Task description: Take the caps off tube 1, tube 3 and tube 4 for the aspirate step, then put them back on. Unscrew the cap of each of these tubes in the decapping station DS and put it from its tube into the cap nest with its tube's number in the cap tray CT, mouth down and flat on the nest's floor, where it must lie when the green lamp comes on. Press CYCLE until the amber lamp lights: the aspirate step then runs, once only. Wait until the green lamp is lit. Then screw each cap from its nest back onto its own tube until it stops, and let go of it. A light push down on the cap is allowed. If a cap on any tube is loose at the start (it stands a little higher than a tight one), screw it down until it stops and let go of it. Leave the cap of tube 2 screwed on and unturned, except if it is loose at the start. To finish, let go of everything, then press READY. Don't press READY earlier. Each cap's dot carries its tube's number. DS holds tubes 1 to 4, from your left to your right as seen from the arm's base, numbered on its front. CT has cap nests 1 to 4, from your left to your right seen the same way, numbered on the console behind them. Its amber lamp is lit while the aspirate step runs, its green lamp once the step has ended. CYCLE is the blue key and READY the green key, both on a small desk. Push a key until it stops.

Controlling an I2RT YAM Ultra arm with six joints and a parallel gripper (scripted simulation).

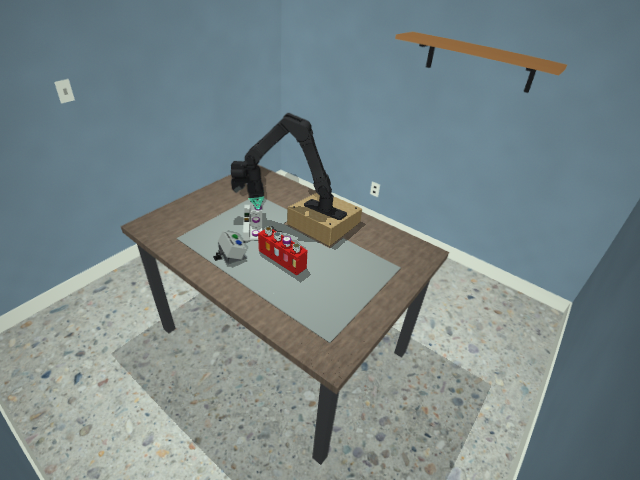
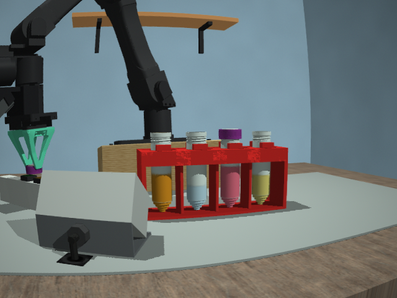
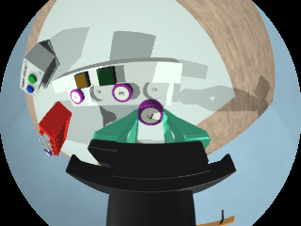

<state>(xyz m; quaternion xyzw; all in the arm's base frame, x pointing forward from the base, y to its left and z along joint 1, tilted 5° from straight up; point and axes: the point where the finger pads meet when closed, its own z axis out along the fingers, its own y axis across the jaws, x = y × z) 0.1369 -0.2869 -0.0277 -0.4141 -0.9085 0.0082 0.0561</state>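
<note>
Right now my hand is 240 mm short of the green key and 80 mm to the right of it. Round my hand: grey key desk (260 mm ahead, 100 mm to the left, 10 mm below); then blue key (260 mm ahead, 130 mm to the left).
</note>
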